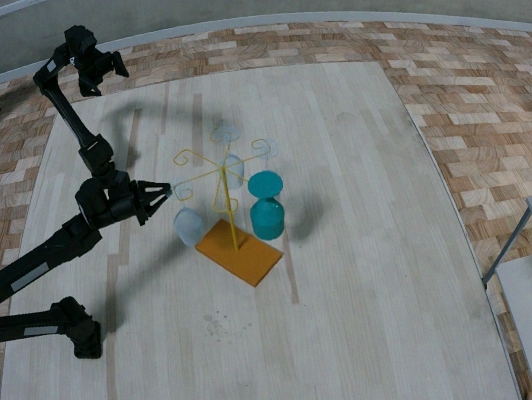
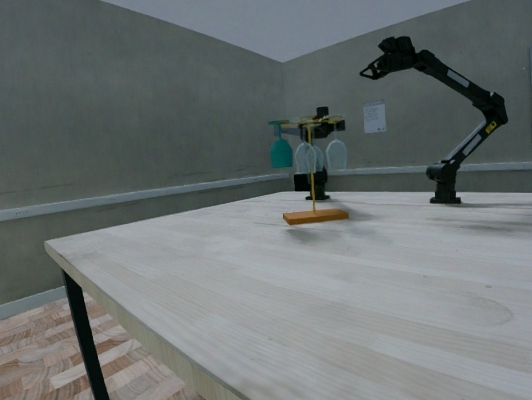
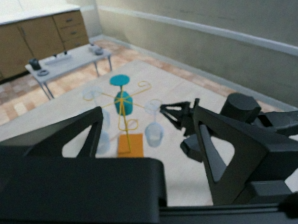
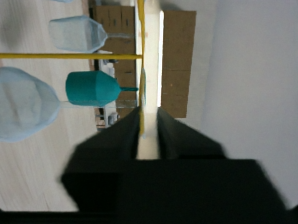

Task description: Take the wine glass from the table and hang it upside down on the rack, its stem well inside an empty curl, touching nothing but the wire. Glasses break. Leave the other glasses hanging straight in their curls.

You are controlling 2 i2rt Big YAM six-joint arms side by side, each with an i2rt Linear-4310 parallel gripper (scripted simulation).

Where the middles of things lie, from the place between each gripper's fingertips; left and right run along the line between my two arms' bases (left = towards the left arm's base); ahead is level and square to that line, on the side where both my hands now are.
I see my right gripper [image 1: 171, 188] 2 cm short of the clear wine glass [image 1: 188, 223], 1 cm to the right of it and 8 cm above it. From my right hand the other things lie so: teal glass [image 1: 267, 215] (22 cm ahead, 1 cm to the right, 7 cm below); then yellow wire rack [image 1: 251, 260] (13 cm ahead, 5 cm to the left, 18 cm below).
I see the clear wine glass 280 mm below my left hand [image 1: 114, 84], 180 mm to the right of it and 140 mm ahead of it. Round my left hand: teal glass 340 mm ahead, 270 mm below, 200 mm to the right; yellow wire rack 380 mm below, 250 mm ahead, 130 mm to the right.
